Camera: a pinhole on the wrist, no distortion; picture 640 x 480 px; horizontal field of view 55.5 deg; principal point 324.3 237.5 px. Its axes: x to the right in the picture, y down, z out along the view. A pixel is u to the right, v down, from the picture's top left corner.
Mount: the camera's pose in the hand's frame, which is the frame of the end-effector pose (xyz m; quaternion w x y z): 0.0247 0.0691 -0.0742 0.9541 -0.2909 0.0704 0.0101
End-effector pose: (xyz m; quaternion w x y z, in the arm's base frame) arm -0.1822 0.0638 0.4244 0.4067 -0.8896 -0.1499 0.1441
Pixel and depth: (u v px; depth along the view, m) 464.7 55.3 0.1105
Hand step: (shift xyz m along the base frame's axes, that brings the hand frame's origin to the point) 0.0639 -0.0174 -0.1071
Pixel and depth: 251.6 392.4 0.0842
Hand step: 0.0481 -0.0849 -0.0962
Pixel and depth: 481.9 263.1 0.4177
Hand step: 0.1232 0.0407 -0.4184
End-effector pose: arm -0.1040 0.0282 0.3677 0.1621 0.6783 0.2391 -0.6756
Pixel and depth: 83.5 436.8 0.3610
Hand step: 0.0557 -0.4135 0.0327
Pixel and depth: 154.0 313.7 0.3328
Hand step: 0.0003 -0.3479 -0.0094
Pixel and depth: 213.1 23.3 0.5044
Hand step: -0.2677 -0.4142 -0.0455
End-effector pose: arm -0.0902 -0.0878 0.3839 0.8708 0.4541 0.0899 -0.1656
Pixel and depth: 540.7 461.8 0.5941
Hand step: 0.4912 0.0306 0.4981
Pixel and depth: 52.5 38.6 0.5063
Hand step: -0.0318 -0.2395 0.4698
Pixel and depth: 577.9 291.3 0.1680
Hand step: 0.1710 0.0312 0.1229
